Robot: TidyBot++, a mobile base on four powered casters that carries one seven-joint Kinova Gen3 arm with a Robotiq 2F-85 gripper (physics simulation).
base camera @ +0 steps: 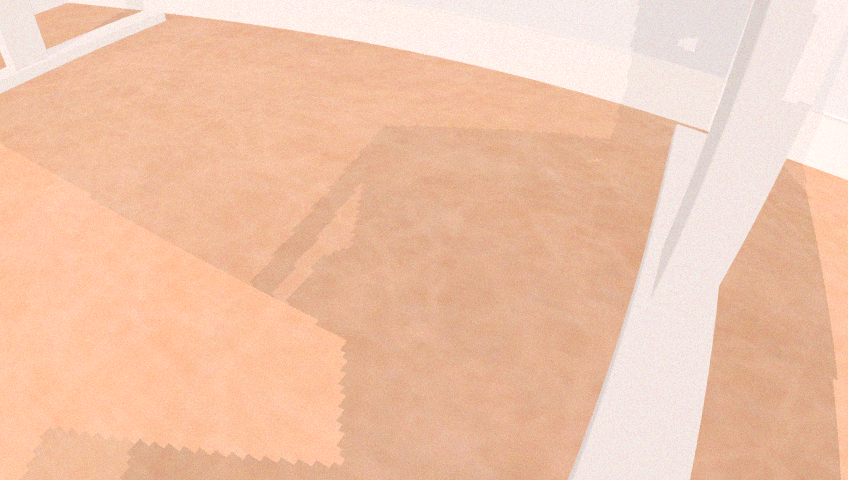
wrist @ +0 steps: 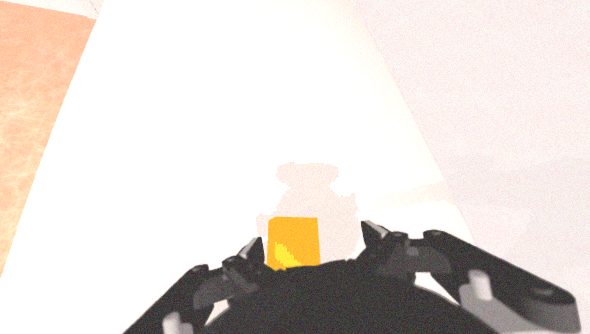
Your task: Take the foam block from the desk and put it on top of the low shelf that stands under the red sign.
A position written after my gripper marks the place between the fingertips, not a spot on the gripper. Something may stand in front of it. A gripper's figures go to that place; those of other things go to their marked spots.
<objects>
My gripper (wrist: 312, 240): 0.16 m from the lens. A yellow foam block (wrist: 292, 241) is 0.23 m from the lens. A white desk (wrist: 180, 136) is 0.32 m from the lens. The marked spots on the white desk and the yellow foam block are 0.23 m apart.
</objects>
